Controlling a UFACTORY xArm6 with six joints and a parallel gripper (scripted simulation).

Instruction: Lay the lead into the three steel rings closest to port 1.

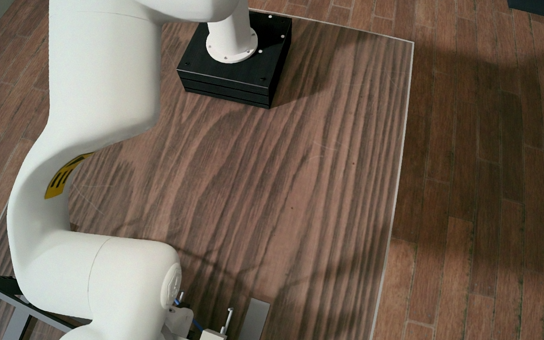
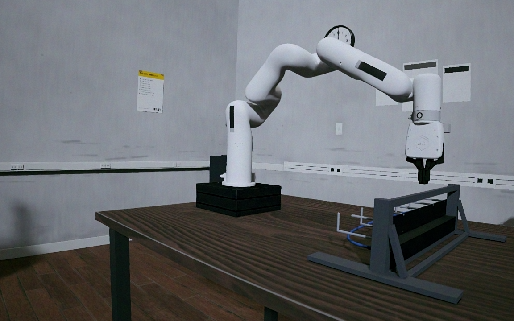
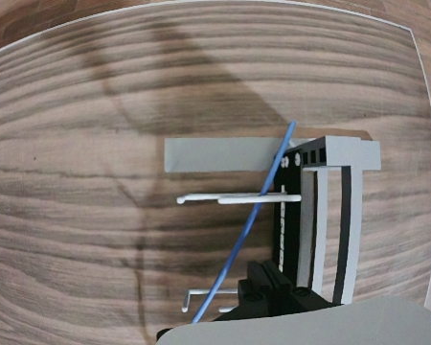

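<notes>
Now: the grey rack 4 cm ahead of my hand, 16 cm to the right of it and 10 cm below it. The rest, counted from my hand: short blue piece (2 cm behind, 33 cm to the right, 13 cm below).
</notes>
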